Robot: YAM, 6 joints.
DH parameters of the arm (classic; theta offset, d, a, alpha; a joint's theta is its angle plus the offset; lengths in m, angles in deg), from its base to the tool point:
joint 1: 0 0.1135 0.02 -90
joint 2: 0 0 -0.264 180
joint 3: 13.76 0 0.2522 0
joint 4: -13.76 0 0.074 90
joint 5: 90 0 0 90
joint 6: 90 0.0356 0 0
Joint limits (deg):
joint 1: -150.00..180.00
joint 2: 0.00..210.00
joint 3: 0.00..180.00
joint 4: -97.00..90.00
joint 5: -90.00..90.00
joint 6: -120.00..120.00
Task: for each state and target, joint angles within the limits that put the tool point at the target. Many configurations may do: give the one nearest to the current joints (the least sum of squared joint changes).
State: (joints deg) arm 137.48 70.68 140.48 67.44 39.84 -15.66
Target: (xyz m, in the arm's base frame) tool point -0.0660 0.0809 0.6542
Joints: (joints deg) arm 142.82 80.22 115.10 78.98 43.64 -15.66
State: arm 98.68 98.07 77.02 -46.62 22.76 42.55
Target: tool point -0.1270 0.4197 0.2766
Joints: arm 108.52 111.02 96.48 -33.67 21.18 42.55
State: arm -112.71 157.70 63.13 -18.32 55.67 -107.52
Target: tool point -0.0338 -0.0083 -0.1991
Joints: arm -114.68 197.93 54.93 -15.20 49.94 -107.52
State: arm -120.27 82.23 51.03 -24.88 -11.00 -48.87
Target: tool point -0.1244 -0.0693 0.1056
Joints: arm -150.00 74.51 23.39 -42.84 3.52 -48.87
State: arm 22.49 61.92 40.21 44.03 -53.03 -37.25
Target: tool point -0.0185 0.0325 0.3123
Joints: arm 51.44 3.02 14.80 56.76 -77.26 -37.25
